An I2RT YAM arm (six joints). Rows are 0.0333 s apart.
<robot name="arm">
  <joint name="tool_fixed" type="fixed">
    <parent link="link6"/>
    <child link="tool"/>
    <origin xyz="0 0 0" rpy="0 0 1.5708"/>
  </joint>
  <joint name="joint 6" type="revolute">
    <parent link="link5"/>
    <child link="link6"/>
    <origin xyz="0.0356 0 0.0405" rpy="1.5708 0 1.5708"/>
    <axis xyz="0 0 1"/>
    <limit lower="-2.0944" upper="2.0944"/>
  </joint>
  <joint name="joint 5" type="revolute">
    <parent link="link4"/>
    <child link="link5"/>
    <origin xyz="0.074 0.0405 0.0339" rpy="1.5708 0 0"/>
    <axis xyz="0 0 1"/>
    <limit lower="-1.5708" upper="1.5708"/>
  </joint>
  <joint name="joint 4" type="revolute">
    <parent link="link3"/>
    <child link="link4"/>
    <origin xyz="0.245 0.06 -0.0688" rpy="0 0 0"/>
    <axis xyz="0 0 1"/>
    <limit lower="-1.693" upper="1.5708"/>
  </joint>
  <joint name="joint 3" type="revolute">
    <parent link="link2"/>
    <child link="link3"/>
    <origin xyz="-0.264 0 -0.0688" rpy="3.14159 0 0"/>
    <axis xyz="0 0 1"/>
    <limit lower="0" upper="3.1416"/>
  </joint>
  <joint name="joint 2" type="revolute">
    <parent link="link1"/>
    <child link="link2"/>
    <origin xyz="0.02 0.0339 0.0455" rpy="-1.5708 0 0"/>
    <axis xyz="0 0 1"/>
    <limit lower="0" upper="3.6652"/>
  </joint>
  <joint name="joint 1" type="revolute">
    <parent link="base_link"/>
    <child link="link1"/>
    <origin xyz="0 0 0.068" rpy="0 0 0"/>
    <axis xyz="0 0 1"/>
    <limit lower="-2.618" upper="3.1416"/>
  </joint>
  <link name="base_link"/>
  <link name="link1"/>
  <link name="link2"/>
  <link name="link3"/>
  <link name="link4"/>
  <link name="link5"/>
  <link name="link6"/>
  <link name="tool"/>
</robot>
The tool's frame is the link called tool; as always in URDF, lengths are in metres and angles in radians.
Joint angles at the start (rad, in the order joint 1, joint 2, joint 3, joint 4, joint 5, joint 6): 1.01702, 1.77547, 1.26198, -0.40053, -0.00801, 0.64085
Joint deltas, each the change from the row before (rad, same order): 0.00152, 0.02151, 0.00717, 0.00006, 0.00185, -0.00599; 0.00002, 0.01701, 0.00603, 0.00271, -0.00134, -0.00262; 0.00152, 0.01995, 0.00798, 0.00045, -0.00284, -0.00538; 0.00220, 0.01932, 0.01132, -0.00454, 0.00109, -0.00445; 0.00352, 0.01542, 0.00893, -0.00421, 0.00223, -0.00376; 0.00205, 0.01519, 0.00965, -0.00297, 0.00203, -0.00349; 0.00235, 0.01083, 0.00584, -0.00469, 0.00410, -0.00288; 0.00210, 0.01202, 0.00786, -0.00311, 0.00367, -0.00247; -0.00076, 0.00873, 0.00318, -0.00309, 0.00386, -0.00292
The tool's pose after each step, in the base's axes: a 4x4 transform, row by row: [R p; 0 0 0 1], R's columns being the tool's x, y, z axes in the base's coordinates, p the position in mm. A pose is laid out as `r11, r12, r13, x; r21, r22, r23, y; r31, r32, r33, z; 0, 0, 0, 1`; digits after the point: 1 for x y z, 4 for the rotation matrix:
-0.8442, -0.4379, 0.3091, 202.7; -0.2395, 0.8241, 0.5133, 329.4; -0.4795, 0.3593, -0.8006, 211.5; 0, 0, 0, 1
-0.8454, -0.4389, 0.3045, 204.1; -0.2455, 0.8254, 0.5084, 331.8; -0.4745, 0.3550, -0.8055, 207.2; 0, 0, 0, 1
-0.8460, -0.4433, 0.2964, 205.2; -0.2567, 0.8257, 0.5024, 334.9; -0.4674, 0.3489, -0.8123, 202.3; 0, 0, 0, 1
-0.8463, -0.4464, 0.2909, 206.2; -0.2668, 0.8277, 0.4937, 338.0; -0.4611, 0.3402, -0.8195, 198.2; 0, 0, 0, 1
-0.8458, -0.4501, 0.2865, 206.3; -0.2765, 0.8290, 0.4861, 340.8; -0.4563, 0.3319, -0.8256, 194.8; 0, 0, 0, 1
-0.8453, -0.4528, 0.2836, 207.0; -0.2839, 0.8303, 0.4796, 343.4; -0.4526, 0.3249, -0.8304, 191.8; 0, 0, 0, 1
-0.8449, -0.4546, 0.2818, 207.0; -0.2909, 0.8327, 0.4712, 345.0; -0.4489, 0.3162, -0.8358, 189.1; 0, 0, 0, 1
-0.8442, -0.4565, 0.2809, 207.5; -0.2965, 0.8343, 0.4647, 347.1; -0.4465, 0.3091, -0.8397, 186.6; 0, 0, 0, 1
-0.8445, -0.4561, 0.2808, 208.3; -0.3006, 0.8375, 0.4563, 347.6; -0.4433, 0.3009, -0.8444, 184.0; 0, 0, 0, 1

